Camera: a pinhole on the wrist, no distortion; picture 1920 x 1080 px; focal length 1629.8 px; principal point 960.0 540.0 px. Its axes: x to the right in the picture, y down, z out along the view. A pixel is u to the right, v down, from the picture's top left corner.
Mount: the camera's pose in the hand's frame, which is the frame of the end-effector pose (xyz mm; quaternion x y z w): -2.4 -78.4 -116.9 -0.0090 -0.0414 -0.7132 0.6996
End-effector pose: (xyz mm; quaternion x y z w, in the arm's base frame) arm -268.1 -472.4 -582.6 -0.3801 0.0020 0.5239 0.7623
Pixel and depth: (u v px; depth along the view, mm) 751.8 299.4 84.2
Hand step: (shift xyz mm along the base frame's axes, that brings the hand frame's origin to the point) 54.4 -44.6 18.4
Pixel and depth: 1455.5 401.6 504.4
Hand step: -32.4 141.2 421.4
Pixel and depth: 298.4 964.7 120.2
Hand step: 28.0 16.5 3.3
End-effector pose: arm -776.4 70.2 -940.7 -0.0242 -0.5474 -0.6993 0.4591
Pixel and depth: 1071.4 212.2 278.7
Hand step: -84.7 168.0 -31.4
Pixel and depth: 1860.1 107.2 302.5
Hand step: -181.1 208.5 -141.5
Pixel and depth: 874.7 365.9 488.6
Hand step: -138.9 334.6 92.7
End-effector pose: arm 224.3 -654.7 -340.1 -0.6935 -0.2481 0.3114 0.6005
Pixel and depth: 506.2 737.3 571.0
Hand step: -297.4 314.3 -162.0
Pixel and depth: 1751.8 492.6 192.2
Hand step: -67.1 66.1 151.3
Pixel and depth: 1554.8 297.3 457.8
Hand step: -312.2 200.9 191.5
